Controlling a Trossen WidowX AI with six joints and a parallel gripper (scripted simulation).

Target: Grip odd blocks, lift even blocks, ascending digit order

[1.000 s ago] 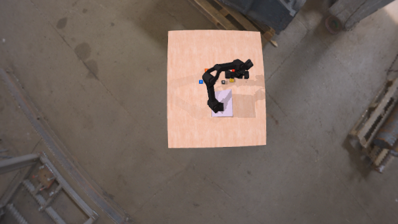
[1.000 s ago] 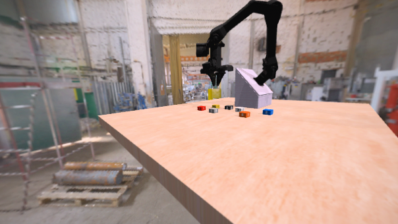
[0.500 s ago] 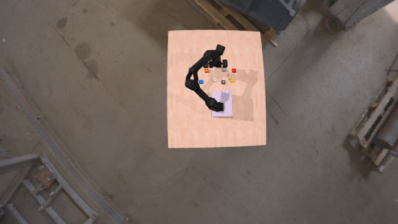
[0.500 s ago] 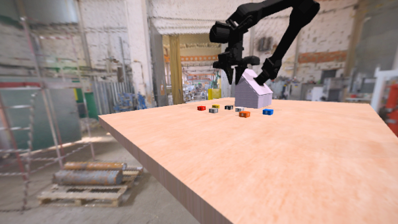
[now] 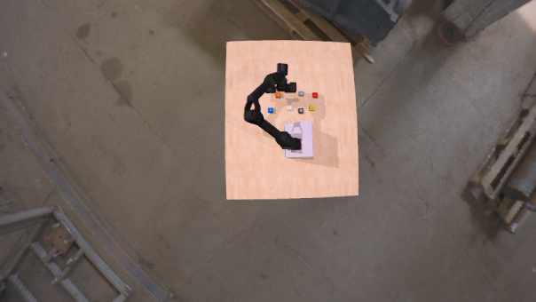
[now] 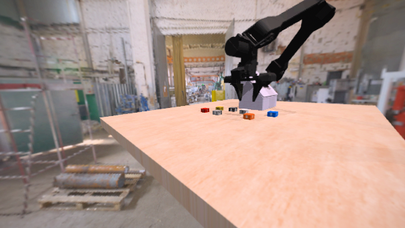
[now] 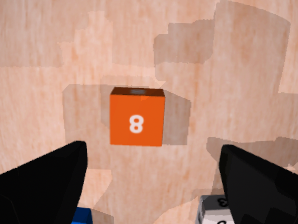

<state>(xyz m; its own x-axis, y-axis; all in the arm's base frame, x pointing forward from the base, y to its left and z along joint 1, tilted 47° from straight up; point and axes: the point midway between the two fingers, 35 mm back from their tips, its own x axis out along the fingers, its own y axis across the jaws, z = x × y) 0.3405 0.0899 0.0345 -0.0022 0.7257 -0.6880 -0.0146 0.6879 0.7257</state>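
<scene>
The orange block is 10 mm behind my gripper tip, 10 mm to the left of it and 60 mm below it. From my gripper tip the other things lie so: blue block (110 mm behind, 60 mm to the left, 60 mm below); then grey block (150 mm to the right, 60 mm below); then white block (90 mm behind, 60 mm to the right, 60 mm below).
</scene>
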